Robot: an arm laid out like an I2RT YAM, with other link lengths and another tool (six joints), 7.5 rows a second.
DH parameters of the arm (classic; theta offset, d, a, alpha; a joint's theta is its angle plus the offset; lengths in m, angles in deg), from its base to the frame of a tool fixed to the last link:
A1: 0 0.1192 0.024 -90
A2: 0 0 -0.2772 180
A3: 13.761 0 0.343 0
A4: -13.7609 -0.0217 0.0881 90
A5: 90 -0.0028 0 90
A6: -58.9 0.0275 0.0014 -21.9
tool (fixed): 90 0.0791 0 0
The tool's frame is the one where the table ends.
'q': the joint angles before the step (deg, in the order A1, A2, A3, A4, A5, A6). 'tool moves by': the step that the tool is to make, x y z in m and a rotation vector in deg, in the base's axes. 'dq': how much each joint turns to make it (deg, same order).
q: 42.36, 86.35, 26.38, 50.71, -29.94, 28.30
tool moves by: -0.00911, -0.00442, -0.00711, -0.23, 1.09, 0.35
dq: 0.34, -0.72, -1.88, 0.52, -0.10, 0.64
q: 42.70, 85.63, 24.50, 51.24, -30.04, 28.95
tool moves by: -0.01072, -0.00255, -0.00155, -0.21, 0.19, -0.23
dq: 1.06, -1.88, -1.88, -0.17, 1.27, 0.23
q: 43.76, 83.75, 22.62, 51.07, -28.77, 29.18
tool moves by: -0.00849, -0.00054, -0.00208, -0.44, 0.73, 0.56
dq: 0.83, -1.25, -1.03, -0.92, 0.23, 0.27
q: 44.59, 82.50, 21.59, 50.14, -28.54, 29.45
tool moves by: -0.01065, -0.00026, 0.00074, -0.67, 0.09, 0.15
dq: 1.40, -2.35, -1.26, -1.71, 1.31, -0.18
